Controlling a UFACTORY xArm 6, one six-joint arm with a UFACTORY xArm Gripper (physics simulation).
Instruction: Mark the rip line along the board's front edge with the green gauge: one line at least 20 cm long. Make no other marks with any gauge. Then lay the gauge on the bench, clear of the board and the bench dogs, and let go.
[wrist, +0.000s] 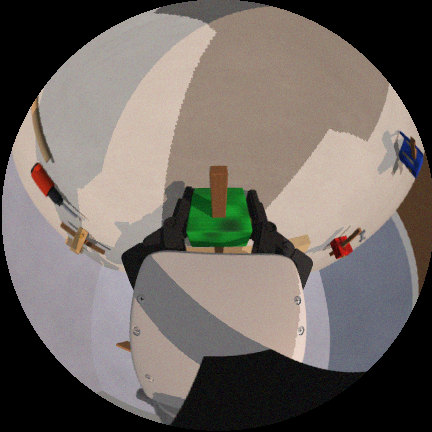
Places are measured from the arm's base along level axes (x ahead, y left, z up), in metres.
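Pixels of known places: gripper, fingertip midpoint: (219, 197).
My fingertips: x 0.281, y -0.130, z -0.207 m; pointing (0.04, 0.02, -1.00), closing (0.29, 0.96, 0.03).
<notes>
Behind a point stands the place of what it marks.
The green gauge (202, 228) @[x 0.264, y -0.140, z -0.159 m] is a green block with a brown wooden beam through it, in the middle of the wrist view. My gripper (219, 197) @[x 0.281, y -0.130, z -0.207 m] is shut on the green block, with one black finger on each side. The beam points away from the gripper's body. Part of the pale wooden board (301, 243) @[x 0.414, y -0.005, z -0.192 m] shows behind and right of the gripper; the rest is hidden by the gripper and gauge. No line can be made out on the visible part. The gauge appears to be above the bench (240, 100) @[x 0.196, y -0.095, z -0.209 m]; its exact height cannot be told.
A red-handled screwdriver (42, 179) @[x 0.135, y -0.379, z -0.192 m] and a plain wooden gauge (78, 240) @[x 0.280, y -0.457, z -0.176 m] lie at the left, below a curved tan strip (41, 132). A red gauge (341, 247) @[x 0.481, y 0.138, z -0.177 m] lies at the lower right. A blue gauge (411, 156) lies at the far right.
</notes>
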